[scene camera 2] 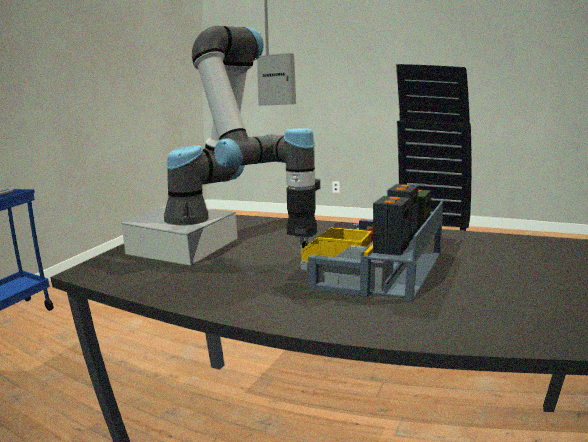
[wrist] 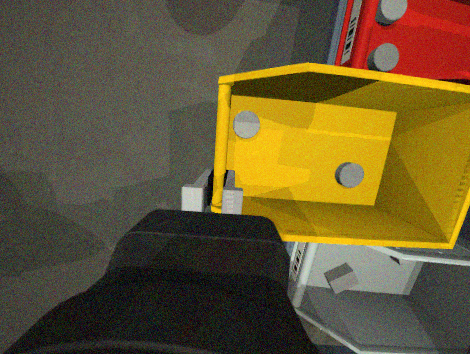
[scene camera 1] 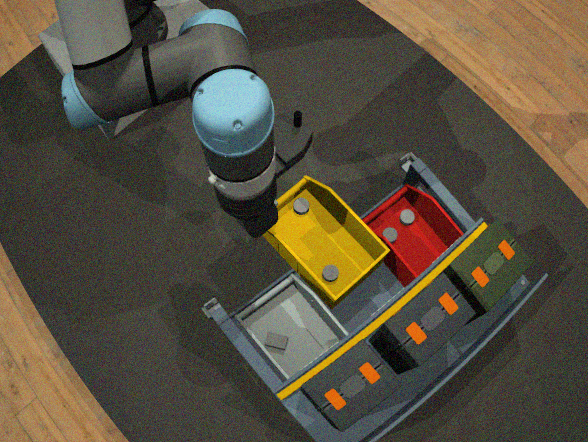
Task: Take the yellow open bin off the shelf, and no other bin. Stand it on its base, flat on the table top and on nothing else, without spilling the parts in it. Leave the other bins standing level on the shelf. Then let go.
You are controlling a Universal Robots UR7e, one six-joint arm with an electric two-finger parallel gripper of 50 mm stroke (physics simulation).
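Seen in the pictures: gripper, fingertip midpoint: (scene camera 2: 306, 254) (wrist: 220, 181) (scene camera 1: 266, 216); arm's base, link origin: (scene camera 2: 186, 218).
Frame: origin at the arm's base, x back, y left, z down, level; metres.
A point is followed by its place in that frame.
The yellow open bin (scene camera 1: 320, 240) {x -0.499, y 0.037, z 0.081 m} (scene camera 2: 334, 244) {x -0.516, y -0.021, z 0.024 m} (wrist: 280, 160) {x -0.479, y 0.020, z 0.081 m} is held out at the front of the shelf (scene camera 1: 247, 352) {x -0.574, y -0.152, z 0.015 m} (scene camera 2: 336, 291) {x -0.577, y -0.160, z 0.096 m}. Its front part is past the shelf's front edge and its rear part is over the shelf between the other two bins. Two round grey parts lie on its floor. My gripper (wrist: 220, 181) {x -0.424, y -0.004, z 0.066 m} is shut on the bin's front rim, near one corner; in scene camera 1 the arm hides the fingertips. The bin looks about level. Whether its rear touches the shelf, I cannot tell.
The red bin (scene camera 1: 425, 235) {x -0.596, y 0.172, z 0.091 m} (wrist: 420, 45) {x -0.597, y 0.145, z 0.091 m} with two round parts and the grey bin (scene camera 1: 300, 325) {x -0.578, y -0.066, z 0.091 m} (wrist: 370, 300) {x -0.616, y -0.130, z 0.077 m} with a square part stand on the shelf, one on each side. Dark cases (scene camera 1: 432, 320) (scene camera 2: 392, 225) stand on the upper level behind a yellow strip (scene camera 1: 385, 310) {x -0.649, y 0.018, z -0.012 m}. The table top (scene camera 2: 240, 300) {x -0.382, y -0.286, z 0.100 m} surrounds the shelf.
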